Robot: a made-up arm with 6 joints.
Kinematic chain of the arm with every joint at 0, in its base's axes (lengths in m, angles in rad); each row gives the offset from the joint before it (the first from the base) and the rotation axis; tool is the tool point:
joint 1: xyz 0 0 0.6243 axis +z
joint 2: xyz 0.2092 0 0 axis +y
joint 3: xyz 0 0 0.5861 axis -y
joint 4: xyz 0 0 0.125 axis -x
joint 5: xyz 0.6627 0 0 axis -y
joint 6: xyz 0.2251 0 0 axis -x
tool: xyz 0 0 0
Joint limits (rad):
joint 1: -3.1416..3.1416
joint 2: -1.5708..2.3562
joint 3: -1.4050..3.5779
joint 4: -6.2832..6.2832
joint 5: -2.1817..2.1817
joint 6: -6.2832..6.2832
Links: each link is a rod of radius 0.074 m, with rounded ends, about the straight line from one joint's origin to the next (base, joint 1, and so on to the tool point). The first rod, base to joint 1, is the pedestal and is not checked.
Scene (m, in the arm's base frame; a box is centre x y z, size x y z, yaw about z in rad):
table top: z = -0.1
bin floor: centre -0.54 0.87 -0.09 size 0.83 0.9 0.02 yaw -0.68
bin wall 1: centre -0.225 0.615 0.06 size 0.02 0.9 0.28 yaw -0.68
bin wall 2: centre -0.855 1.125 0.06 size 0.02 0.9 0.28 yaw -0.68
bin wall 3: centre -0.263 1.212 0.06 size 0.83 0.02 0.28 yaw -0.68
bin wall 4: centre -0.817 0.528 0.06 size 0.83 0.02 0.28 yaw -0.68
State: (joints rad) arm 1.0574 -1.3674 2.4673 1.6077 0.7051 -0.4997
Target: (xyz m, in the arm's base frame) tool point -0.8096 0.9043 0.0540
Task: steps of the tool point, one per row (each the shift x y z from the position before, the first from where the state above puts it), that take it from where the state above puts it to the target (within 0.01 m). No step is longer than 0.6 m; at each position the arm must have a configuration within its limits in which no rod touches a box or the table.
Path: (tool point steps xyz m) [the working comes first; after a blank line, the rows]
Joints at the target: 2.1680 1.3729 0.2866 1.9984 0.9042 -0.4997
Straight joint move there: touches bin wall 2.

1: 0.0173 -0.2303 0.5095
2: 0.1334 0.0067 0.5545
3: 0.1604 0.2662 0.4742
4: 0.0948 0.4649 0.2869
5: -0.0278 0.5390 0.0390
6: -0.1474 0.4670 -0.2079
7: -0.2075 0.2766 -0.3939
8: -0.1785 0.0343 -0.4770
9: -0.0705 -0.1816 -0.4438
10: -0.0133 0.0169 -0.1986
11: 0.0133 -0.0169 -0.2066

